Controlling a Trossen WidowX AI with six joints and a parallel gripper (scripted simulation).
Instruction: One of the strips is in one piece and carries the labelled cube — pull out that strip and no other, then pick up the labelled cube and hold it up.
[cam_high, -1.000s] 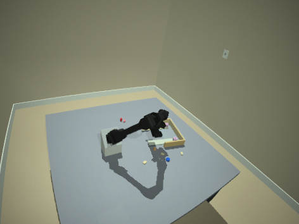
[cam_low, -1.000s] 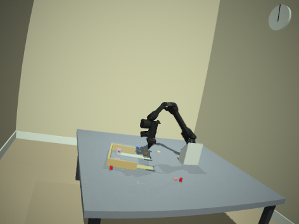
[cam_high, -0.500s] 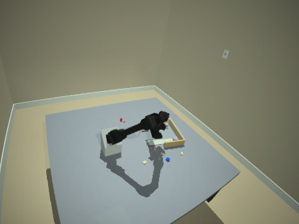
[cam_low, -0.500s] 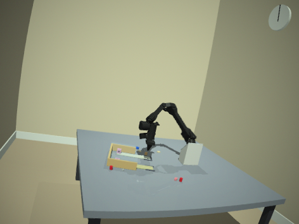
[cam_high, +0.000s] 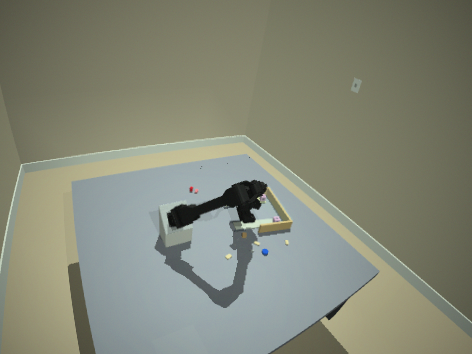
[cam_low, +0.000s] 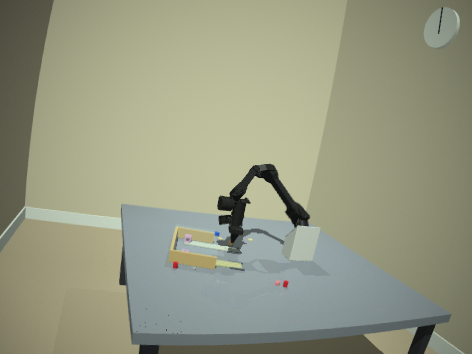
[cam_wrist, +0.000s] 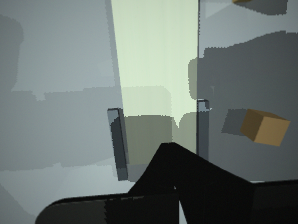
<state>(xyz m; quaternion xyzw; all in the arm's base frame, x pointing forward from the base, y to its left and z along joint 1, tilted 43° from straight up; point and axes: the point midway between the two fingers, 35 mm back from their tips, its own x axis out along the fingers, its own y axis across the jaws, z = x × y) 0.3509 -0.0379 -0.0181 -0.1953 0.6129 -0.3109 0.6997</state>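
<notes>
My gripper tip is now 10 cm short of the pale green strip, 2 cm to the left of it and 3 cm above it. From my gripper tip the other things lie so: blue piece: 3 cm ahead, 21 cm to the right, 3 cm below.
</notes>
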